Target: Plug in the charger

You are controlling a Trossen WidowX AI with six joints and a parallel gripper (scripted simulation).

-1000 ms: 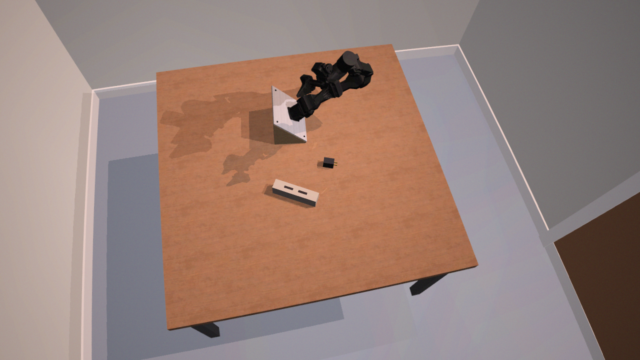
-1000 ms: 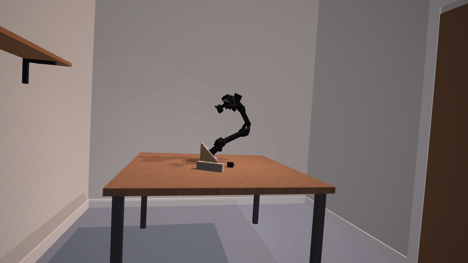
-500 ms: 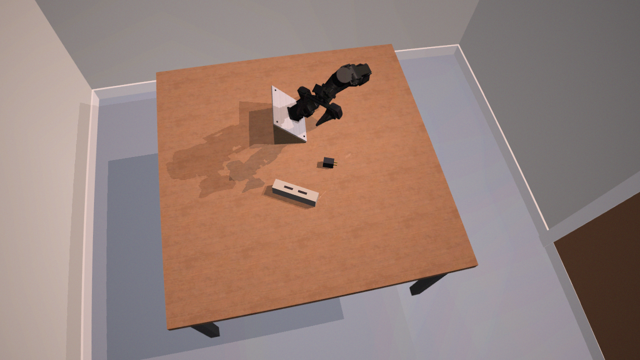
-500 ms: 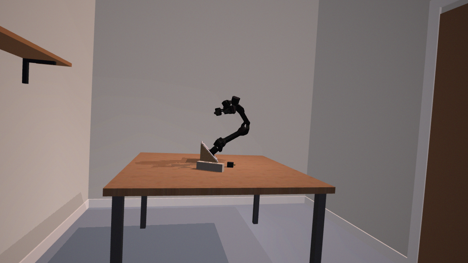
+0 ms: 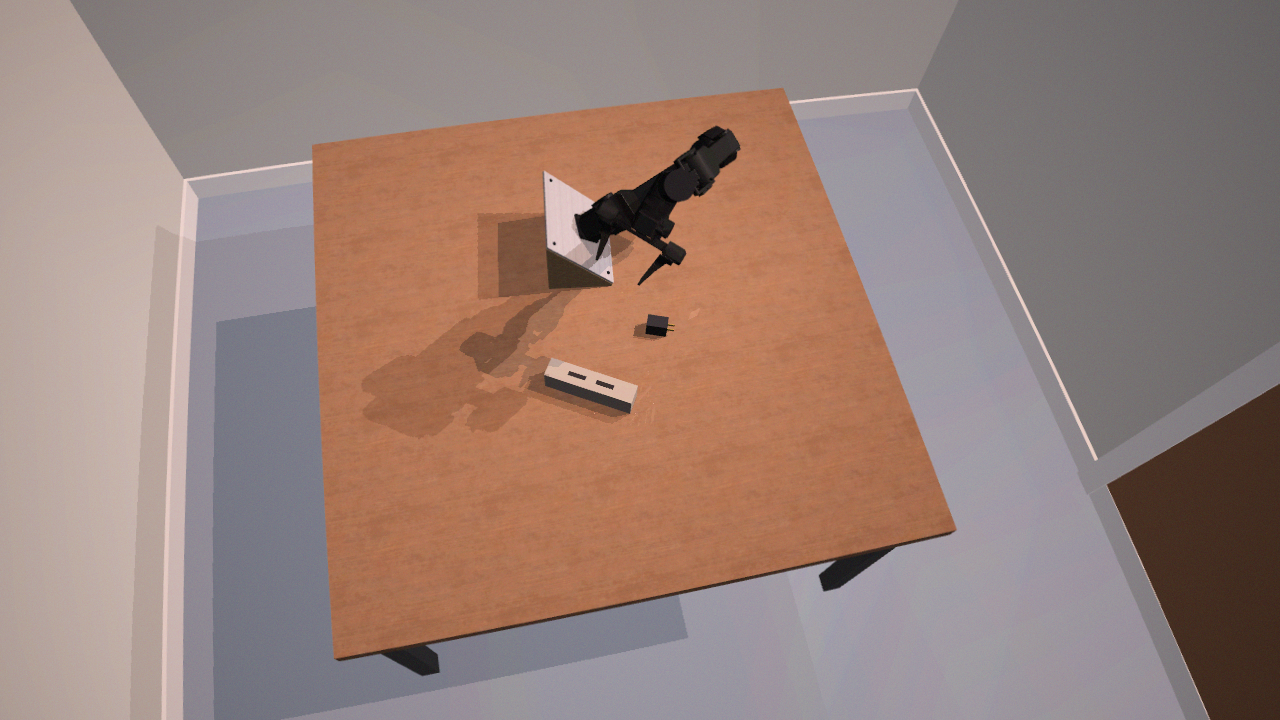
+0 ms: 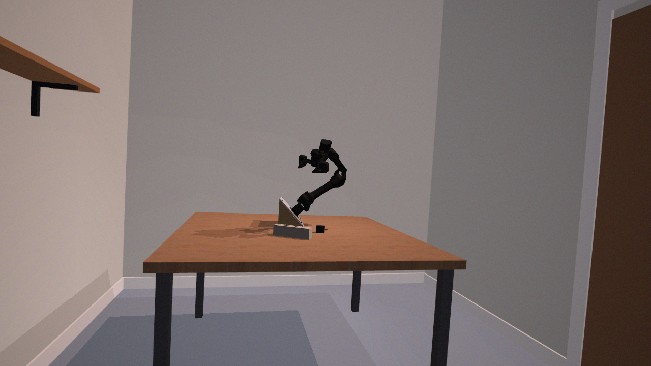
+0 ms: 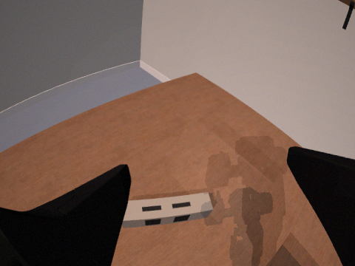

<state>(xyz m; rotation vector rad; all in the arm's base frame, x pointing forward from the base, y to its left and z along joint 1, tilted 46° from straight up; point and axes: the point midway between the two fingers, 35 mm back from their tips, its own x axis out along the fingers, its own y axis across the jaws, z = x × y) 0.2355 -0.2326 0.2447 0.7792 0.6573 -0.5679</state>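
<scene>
Right now my gripper tip is 330 mm above the black two-prong charger, 130 mm to the right of it and 40 mm past it.
</scene>
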